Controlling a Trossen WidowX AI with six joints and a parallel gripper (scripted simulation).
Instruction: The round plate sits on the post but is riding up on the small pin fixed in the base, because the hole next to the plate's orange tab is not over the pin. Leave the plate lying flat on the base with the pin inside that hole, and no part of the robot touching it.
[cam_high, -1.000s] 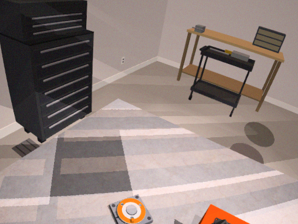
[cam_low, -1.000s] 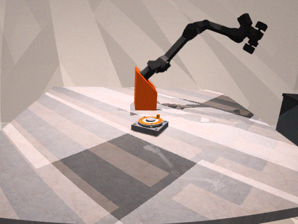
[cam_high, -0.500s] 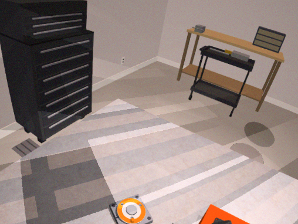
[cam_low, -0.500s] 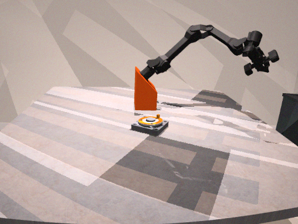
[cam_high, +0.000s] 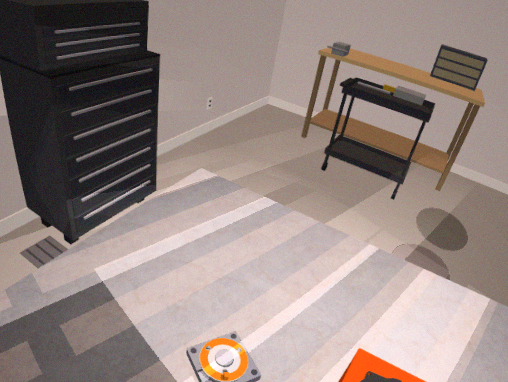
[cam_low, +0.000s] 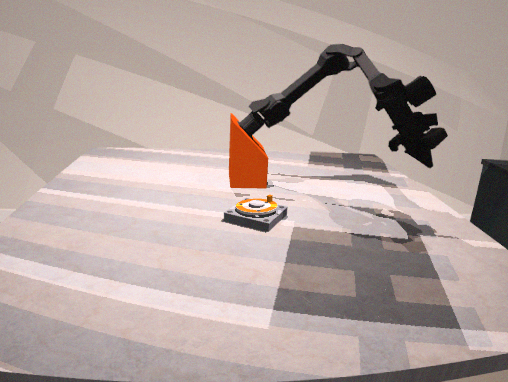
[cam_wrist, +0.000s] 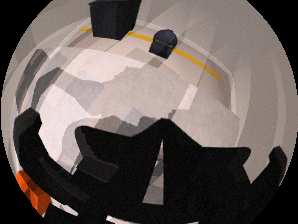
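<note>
My gripper tip is now 420 mm to the left of the round plate, 130 mm above it and 90 mm past it. Also, from my gripper tip: dark square base: 440 mm to the right, 140 mm below, 80 mm behind.
</note>
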